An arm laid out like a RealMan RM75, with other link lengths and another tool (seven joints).
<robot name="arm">
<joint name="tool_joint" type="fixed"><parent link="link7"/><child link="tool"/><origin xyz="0.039 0.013 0.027" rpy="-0.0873 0 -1.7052"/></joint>
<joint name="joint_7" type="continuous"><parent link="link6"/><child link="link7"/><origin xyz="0 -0.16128 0" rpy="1.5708 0 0"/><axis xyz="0 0 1"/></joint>
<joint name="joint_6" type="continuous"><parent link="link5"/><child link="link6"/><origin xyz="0 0 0" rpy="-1.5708 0 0"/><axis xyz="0 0 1"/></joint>
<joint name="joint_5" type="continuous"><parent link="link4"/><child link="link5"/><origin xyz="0 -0.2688 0" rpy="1.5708 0 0"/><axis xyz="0 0 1"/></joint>
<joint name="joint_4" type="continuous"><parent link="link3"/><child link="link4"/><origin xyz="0 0 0" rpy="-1.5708 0 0"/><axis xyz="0 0 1"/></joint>
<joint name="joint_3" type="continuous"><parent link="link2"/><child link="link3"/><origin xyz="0 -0.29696 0" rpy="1.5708 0 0"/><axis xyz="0 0 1"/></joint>
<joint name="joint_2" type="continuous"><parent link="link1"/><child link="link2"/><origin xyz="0 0 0" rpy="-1.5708 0 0"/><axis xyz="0 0 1"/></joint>
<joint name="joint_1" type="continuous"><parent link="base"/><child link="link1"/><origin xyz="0 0 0.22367" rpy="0 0 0"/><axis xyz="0 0 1"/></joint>
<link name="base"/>
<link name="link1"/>
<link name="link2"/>
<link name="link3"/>
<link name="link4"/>
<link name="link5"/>
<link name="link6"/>
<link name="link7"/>
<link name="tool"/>
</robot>
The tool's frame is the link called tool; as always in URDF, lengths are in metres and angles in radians. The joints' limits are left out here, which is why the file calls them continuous.
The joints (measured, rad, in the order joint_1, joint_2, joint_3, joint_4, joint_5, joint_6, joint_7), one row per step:
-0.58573, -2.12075, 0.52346, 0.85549, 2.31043, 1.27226, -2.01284
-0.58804, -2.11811, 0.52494, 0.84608, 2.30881, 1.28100, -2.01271
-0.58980, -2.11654, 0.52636, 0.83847, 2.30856, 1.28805, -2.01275
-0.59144, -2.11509, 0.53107, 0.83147, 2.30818, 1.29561, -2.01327
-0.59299, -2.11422, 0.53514, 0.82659, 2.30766, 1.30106, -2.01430
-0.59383, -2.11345, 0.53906, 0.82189, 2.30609, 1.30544, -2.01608
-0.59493, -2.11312, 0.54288, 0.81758, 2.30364, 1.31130, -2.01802
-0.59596, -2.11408, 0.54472, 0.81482, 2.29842, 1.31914, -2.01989
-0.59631, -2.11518, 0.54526, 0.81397, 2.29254, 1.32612, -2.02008
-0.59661, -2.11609, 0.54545, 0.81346, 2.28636, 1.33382, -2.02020
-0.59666, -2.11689, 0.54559, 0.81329, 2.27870, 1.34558, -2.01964
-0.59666, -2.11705, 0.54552, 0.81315, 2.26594, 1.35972, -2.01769
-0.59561, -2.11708, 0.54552, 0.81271, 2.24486, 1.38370, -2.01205
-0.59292, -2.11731, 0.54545, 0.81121, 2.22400, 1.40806, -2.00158
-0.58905, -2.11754, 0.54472, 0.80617, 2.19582, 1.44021, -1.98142
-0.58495, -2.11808, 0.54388, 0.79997, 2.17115, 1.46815, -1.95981
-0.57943, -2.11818, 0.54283, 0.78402, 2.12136, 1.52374, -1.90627
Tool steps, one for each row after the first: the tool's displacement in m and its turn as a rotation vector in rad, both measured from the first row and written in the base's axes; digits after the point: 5 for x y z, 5 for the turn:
0.00103, -0.00084, -0.00240, -0.01239, -0.00770, -0.00268
0.00181, -0.00172, -0.00477, -0.02344, -0.01352, -0.00448
0.00313, -0.00268, -0.00766, -0.03685, -0.01811, -0.00789
0.00442, -0.00325, -0.00987, -0.04688, -0.02169, -0.01060
0.00538, -0.00384, -0.01182, -0.05533, -0.02611, -0.01180
0.00685, -0.00450, -0.01388, -0.06443, -0.03217, -0.01394
0.00904, -0.00526, -0.01565, -0.07187, -0.04246, -0.01709
0.01100, -0.00591, -0.01653, -0.07598, -0.05160, -0.02100
0.01299, -0.00660, -0.01715, -0.07990, -0.06107, -0.02527
0.01555, -0.00778, -0.01774, -0.08592, -0.07291, -0.03184
0.01892, -0.00890, -0.01754, -0.09042, -0.08865, -0.04159
0.02405, -0.01128, -0.01710, -0.09800, -0.11338, -0.05920
0.02847, -0.01454, -0.01696, -0.10579, -0.13624, -0.07923
0.03399, -0.01945, -0.01711, -0.11542, -0.16549, -0.10979
0.03842, -0.02431, -0.01753, -0.12302, -0.19039, -0.13877
0.04820, -0.03396, -0.01792, -0.13436, -0.23600, -0.20817

